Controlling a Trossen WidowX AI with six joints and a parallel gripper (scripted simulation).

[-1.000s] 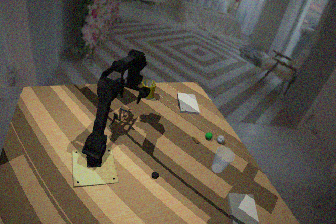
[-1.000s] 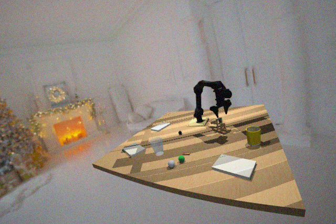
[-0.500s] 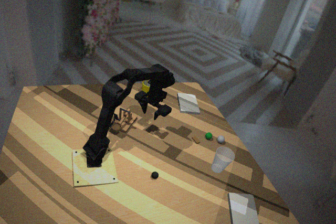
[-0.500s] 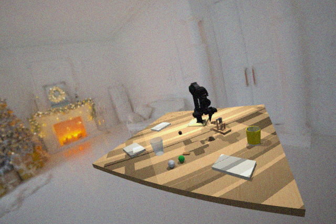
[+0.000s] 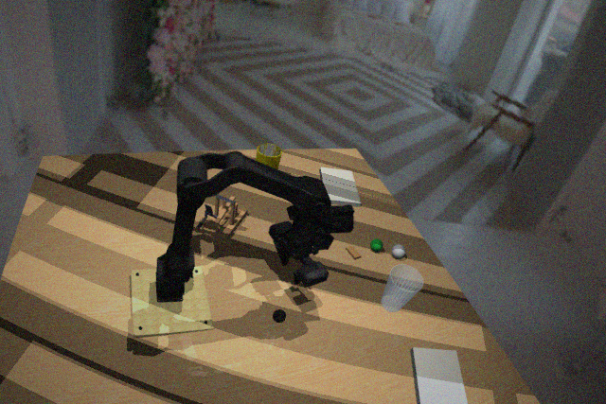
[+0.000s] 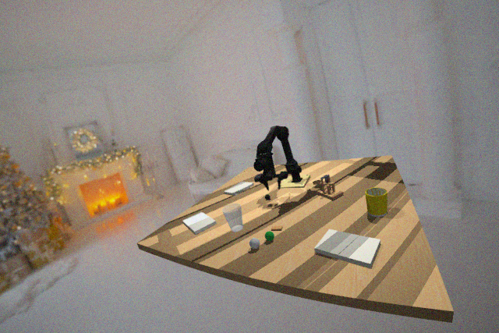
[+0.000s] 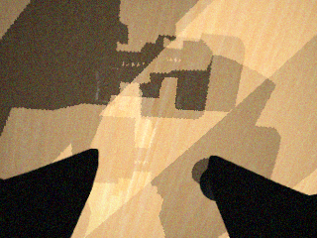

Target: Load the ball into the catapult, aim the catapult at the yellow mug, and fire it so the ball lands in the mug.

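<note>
My gripper tip is now 80 mm to the left of the dark ball, 60 mm above it and 40 mm past it. The rest, counted from my gripper tip: wooden catapult 260 mm to the left, 150 mm behind, 30 mm below; clear cup 290 mm ahead, 90 mm to the right, 50 mm below; small brown block 250 mm ahead, 110 mm to the left, 80 mm below.
</note>
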